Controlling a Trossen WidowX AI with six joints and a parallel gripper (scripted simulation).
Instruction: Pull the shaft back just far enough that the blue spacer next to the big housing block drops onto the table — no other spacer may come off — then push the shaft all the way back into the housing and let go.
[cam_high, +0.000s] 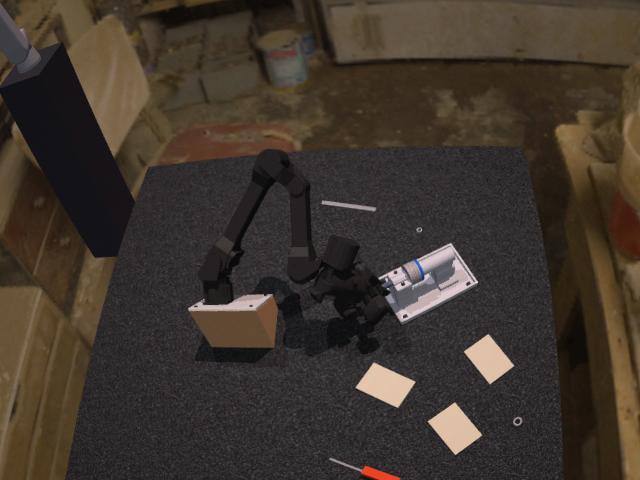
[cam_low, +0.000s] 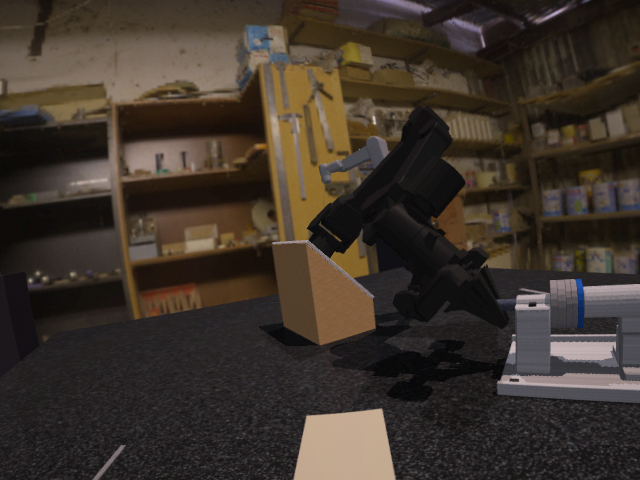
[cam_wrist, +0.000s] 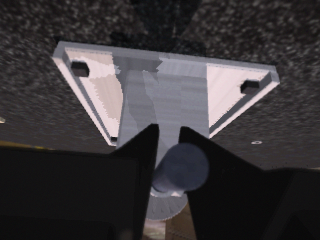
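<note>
Right now the blue spacer is 8 cm ahead of my gripper tip, 4 cm to the left of it and 2 cm above it. Also, from my gripper tip: blue-grey shaft 4 cm ahead, 2 cm to the left, 2 cm above.
</note>
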